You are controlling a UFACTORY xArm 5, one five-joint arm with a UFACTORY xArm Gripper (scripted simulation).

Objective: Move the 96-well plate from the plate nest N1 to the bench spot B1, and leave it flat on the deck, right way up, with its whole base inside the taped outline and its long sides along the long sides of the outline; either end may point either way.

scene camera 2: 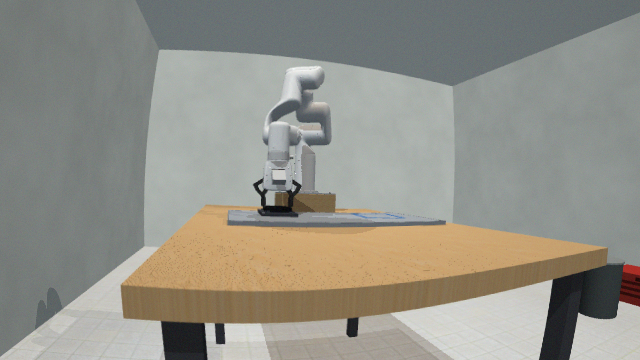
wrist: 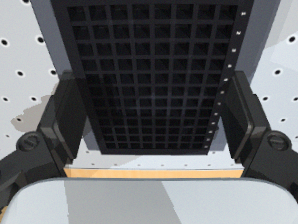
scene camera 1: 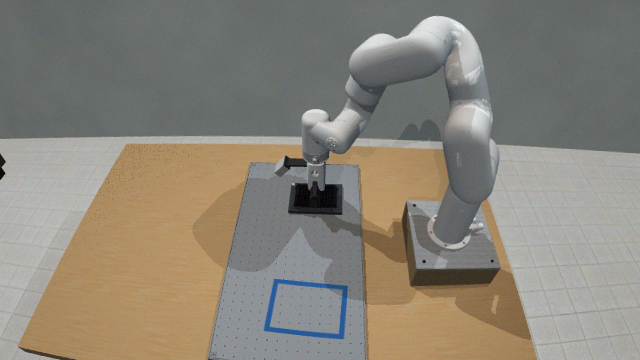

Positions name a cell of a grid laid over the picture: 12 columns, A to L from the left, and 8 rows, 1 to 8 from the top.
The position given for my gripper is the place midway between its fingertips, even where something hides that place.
Labels:
my gripper: scene camera 2 F5; wrist G4; scene camera 1 F5

